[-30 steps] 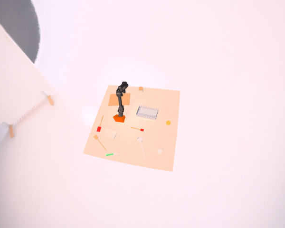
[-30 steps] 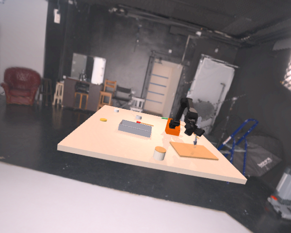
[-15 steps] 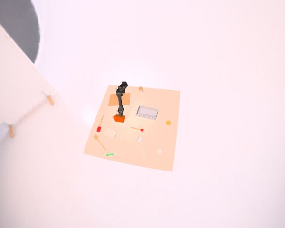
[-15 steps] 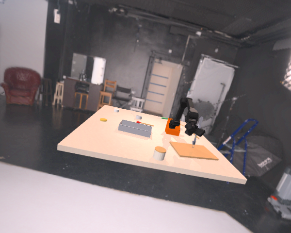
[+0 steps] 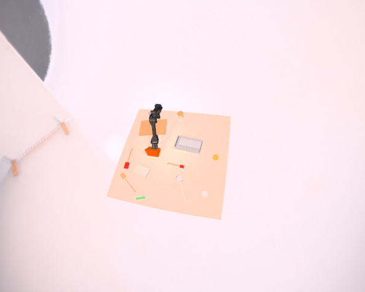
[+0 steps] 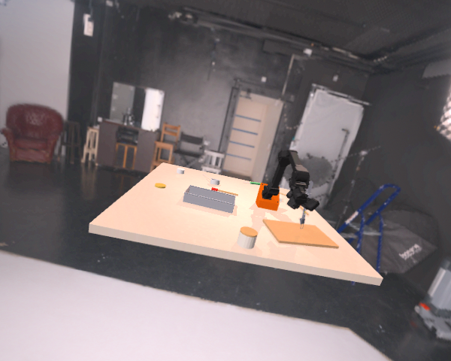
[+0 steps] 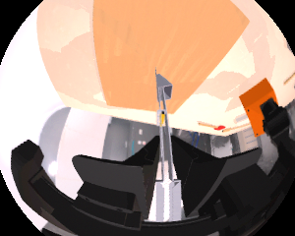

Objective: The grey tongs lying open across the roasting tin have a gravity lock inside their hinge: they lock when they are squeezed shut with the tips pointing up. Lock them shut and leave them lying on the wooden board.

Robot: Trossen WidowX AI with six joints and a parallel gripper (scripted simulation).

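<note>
Right now my gripper tip is 150 mm above the wooden board and 10 mm to the right of it. From my gripper tip the other things lie so: orange disc 840 mm ahead, 350 mm to the right, 150 mm below; then pale plate 620 mm to the right, 140 mm below, 10 mm ahead; then grey roasting tin 510 mm ahead, 220 mm to the right, 120 mm below.
</note>
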